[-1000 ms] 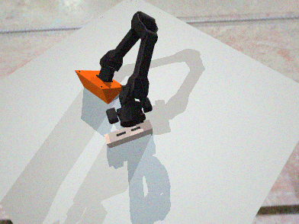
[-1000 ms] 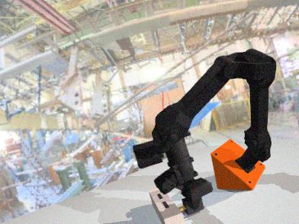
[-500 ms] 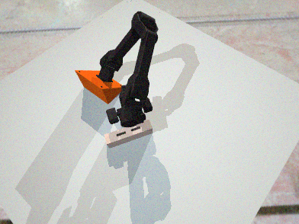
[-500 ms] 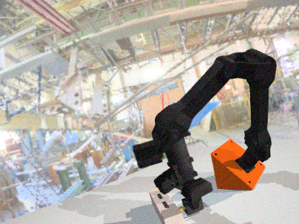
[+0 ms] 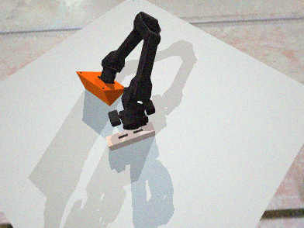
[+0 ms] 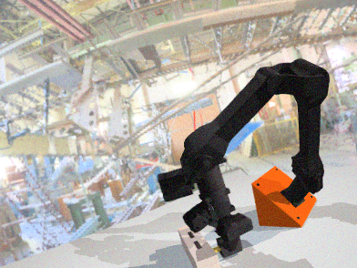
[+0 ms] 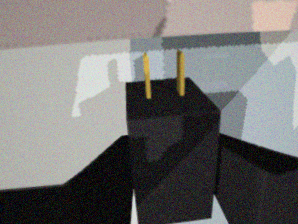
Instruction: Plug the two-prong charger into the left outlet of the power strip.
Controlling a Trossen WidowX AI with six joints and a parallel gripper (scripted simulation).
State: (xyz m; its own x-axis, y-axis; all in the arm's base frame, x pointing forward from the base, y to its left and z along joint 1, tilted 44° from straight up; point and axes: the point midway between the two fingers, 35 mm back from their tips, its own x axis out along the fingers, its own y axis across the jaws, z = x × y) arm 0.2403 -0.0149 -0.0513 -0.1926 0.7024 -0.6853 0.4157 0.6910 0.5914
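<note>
Right now my gripper tip is 2 cm short of the two-prong charger, 1 cm to the left of it and 1 cm below it.
</note>
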